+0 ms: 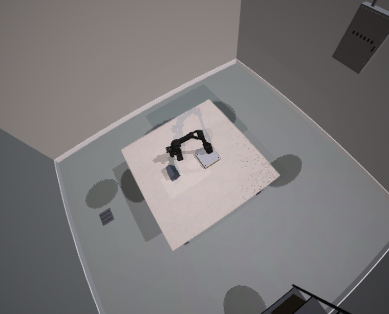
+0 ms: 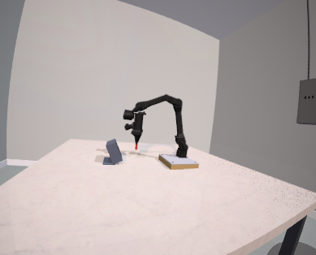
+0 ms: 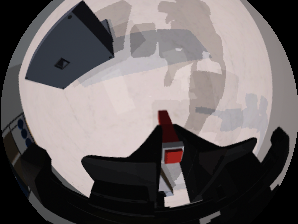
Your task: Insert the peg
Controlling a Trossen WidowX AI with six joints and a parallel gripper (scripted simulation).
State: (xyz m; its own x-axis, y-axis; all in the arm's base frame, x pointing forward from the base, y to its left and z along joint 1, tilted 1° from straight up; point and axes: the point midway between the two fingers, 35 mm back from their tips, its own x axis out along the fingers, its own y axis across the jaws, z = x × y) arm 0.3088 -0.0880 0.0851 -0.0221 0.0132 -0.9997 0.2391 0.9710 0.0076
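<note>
My gripper tip is 150 mm short of the panel, 110 mm to the right of it and 30 mm above it. The rest, counted from my gripper tip: peg: 20 mm above.
</note>
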